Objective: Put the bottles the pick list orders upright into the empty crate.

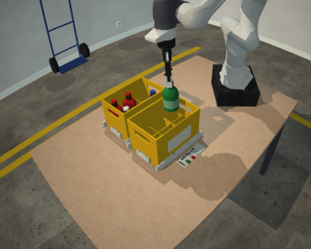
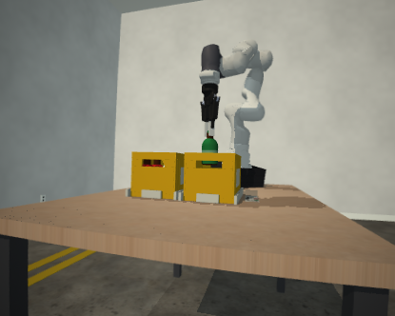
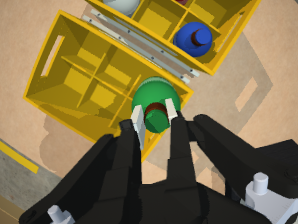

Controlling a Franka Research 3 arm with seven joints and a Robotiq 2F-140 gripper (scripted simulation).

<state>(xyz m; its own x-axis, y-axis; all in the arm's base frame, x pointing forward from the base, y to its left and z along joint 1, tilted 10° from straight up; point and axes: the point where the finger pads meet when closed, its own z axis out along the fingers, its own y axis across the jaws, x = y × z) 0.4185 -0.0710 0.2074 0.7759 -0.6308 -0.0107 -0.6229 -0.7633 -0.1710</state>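
My gripper is now 10 mm past the green bottle and 80 mm above it. Also, from my hand: red-label bottle (100 mm ahead, 210 mm to the right, 210 mm below); then white-capped bottle (170 mm ahead, 110 mm to the right, 210 mm below); then blue-label bottle (130 mm to the right, 210 mm below).
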